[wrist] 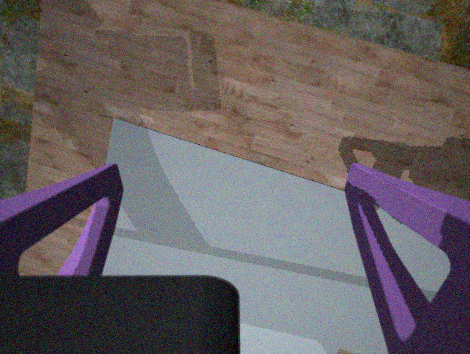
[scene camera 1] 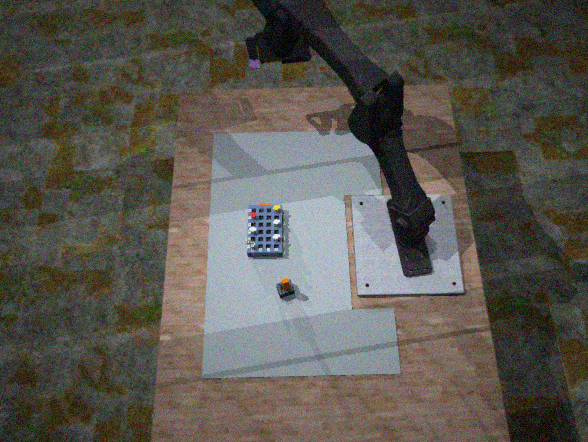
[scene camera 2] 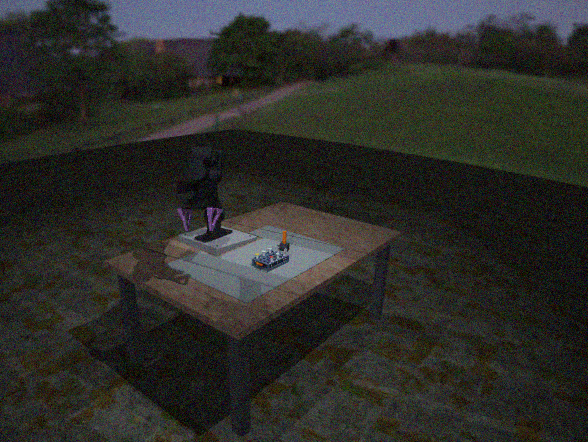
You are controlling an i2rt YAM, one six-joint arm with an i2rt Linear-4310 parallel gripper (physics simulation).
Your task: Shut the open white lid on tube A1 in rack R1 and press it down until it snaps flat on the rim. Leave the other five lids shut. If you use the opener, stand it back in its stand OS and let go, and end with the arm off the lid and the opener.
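Frame: origin at the arm's base, x ahead, y left, z up, level; centimetres.
Where they show: gripper, fingertip midpoint: (wrist: 234, 176) (scene camera 1: 272, 63) (scene camera 2: 198, 230); arm's base at its link origin: (scene camera 1: 408, 236) (scene camera 2: 213, 235).
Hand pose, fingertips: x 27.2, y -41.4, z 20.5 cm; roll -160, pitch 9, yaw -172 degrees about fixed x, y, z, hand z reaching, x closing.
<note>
Things, the pixels of their top centre, and the offset from my fingertips. Level surfaces: height alone.
- blue rack R1 at its top centre: (scene camera 1: 264, 221) (scene camera 2: 270, 249) dy +33.5, dx +7.6, dz -16.1 cm
- yellow lid at its top centre: (scene camera 1: 276, 207) dy +29.5, dx +4.1, dz -17.7 cm
- red lid at its top centre: (scene camera 1: 252, 214) dy +30.5, dx +10.1, dz -17.7 cm
- orange opener at its top centre: (scene camera 1: 284, 280) (scene camera 2: 284, 231) dy +49.6, dx +5.0, dz -14.0 cm
- pale grey mat at its surface level: dz -22.5 cm
A blue rack R1 (scene camera 1: 265, 255) (scene camera 2: 274, 265) stands on the mat. In the first scene view it bears a yellow lid (scene camera 1: 276, 207), a red lid (scene camera 1: 253, 214), white lids and a pale, see-through tube top (scene camera 1: 251, 245) at its lower left. That top looks unlike the round lids, but is too small to tell its lid angle. The orange opener (scene camera 1: 285, 284) (scene camera 2: 284, 236) stands upright in its dark stand OS (scene camera 1: 286, 293) (scene camera 2: 284, 246), apart from the rack. My gripper (scene camera 2: 199, 230) (wrist: 234, 176) is open and empty, high up and away from rack and opener.
The pale grey mat (scene camera 1: 300, 350) (scene camera 2: 247, 295) lies on the wooden table (scene camera 1: 325, 405) (scene camera 2: 325, 287). The arm's base stands on a light plate (scene camera 1: 405, 287) (scene camera 2: 190, 242) beside the mat. Shadows of the arm fall across table and mat.
</note>
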